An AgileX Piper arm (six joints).
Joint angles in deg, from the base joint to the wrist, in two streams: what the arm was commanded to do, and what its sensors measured. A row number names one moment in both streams.
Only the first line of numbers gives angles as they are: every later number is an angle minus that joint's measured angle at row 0.
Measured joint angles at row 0:
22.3 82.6 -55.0 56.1 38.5 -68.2
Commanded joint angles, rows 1 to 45:
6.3 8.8 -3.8 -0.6 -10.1 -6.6
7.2 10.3 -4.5 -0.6 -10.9 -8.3
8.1 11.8 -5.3 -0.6 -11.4 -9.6
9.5 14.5 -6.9 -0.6 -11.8 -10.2
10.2 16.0 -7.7 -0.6 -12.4 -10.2
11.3 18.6 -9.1 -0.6 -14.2 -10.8
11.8 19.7 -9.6 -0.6 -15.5 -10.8
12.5 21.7 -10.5 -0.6 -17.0 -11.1
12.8 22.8 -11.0 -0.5 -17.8 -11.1
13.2 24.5 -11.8 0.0 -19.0 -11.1
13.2 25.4 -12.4 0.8 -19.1 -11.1
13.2 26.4 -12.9 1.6 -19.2 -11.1
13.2 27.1 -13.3 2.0 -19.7 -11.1
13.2 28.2 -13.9 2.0 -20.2 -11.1
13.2 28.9 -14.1 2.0 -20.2 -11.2
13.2 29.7 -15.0 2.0 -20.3 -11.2
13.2 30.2 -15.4 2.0 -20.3 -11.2
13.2 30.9 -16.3 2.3 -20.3 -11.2
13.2 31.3 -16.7 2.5 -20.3 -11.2
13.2 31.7 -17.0 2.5 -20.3 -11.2
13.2 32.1 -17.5 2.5 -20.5 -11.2
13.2 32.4 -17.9 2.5 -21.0 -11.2
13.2 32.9 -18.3 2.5 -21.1 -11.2
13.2 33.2 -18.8 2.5 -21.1 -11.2
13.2 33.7 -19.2 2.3 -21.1 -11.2
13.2 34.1 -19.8 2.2 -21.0 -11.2
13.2 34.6 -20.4 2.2 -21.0 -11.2
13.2 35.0 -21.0 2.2 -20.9 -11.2
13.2 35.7 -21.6 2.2 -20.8 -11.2
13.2 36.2 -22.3 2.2 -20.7 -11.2
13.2 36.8 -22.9 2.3 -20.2 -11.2
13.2 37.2 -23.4 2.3 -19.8 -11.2
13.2 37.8 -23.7 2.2 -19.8 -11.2
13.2 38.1 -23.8 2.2 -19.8 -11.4
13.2 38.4 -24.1 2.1 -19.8 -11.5
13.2 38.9 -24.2 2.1 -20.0 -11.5
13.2 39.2 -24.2 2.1 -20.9 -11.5
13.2 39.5 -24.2 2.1 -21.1 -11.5
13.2 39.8 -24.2 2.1 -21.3 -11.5
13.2 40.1 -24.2 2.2 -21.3 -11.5
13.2 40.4 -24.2 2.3 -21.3 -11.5
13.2 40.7 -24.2 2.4 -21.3 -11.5
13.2 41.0 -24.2 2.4 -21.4 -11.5
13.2 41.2 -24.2 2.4 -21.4 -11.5
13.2 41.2 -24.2 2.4 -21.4 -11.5
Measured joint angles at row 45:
13.2 40.6 -23.9 2.3 -21.1 -11.1
